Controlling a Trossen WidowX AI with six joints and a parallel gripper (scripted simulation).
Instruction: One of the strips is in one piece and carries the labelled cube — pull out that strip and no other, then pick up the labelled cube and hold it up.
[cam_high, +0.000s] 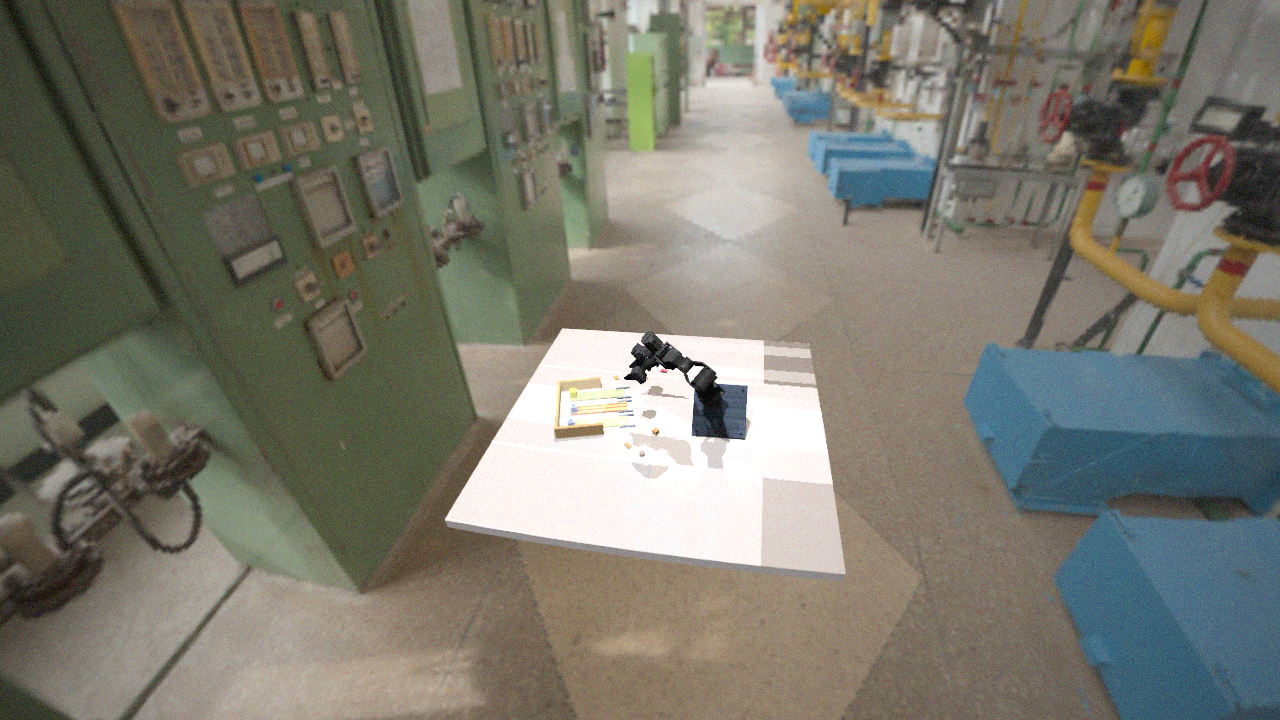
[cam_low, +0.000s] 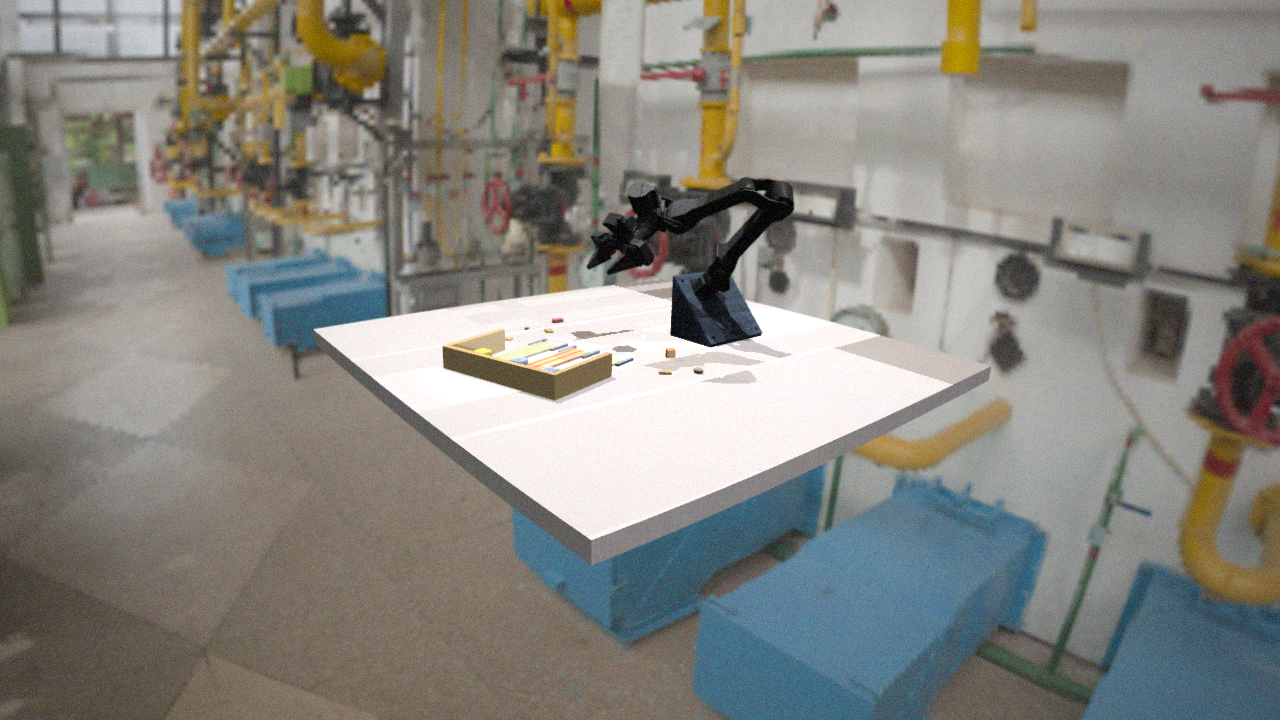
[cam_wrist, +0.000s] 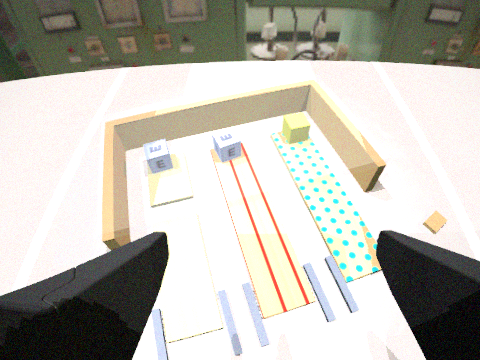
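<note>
The pale yellow strip is 6 cm ahead of my gripper tip, 8 cm to the left of it and 20 cm below it.
</note>
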